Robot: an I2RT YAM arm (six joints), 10 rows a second.
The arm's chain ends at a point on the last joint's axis. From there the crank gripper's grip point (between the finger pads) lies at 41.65 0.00 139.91 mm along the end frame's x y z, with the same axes.
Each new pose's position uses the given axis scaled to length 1; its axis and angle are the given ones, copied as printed.
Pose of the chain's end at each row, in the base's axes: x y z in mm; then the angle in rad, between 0 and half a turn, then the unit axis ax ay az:
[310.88, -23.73, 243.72, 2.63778, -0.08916, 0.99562, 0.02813]
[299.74, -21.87, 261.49, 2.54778, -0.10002, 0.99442, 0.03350]
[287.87, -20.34, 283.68, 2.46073, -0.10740, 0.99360, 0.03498]
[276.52, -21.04, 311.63, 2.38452, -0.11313, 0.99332, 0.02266]
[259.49, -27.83, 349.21, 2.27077, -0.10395, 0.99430, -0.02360]
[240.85, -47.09, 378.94, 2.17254, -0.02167, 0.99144, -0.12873]
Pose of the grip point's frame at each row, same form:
[341.62, -16.73, 101.19, 2.63778, -0.08916, 0.99562, 0.02813]
[342.97, -12.31, 122.39, 2.54778, -0.10002, 0.99442, 0.03350]
[342.93, -9.22, 148.94, 2.46073, -0.10740, 0.99360, 0.03498]
[342.00, -12.17, 181.46, 2.38452, -0.11313, 0.99332, 0.02266]
[340.37, -29.93, 227.70, 2.27077, -0.10395, 0.99430, -0.02360]
[332.26, -78.38, 269.51, 2.17254, -0.02167, 0.99144, -0.12873]

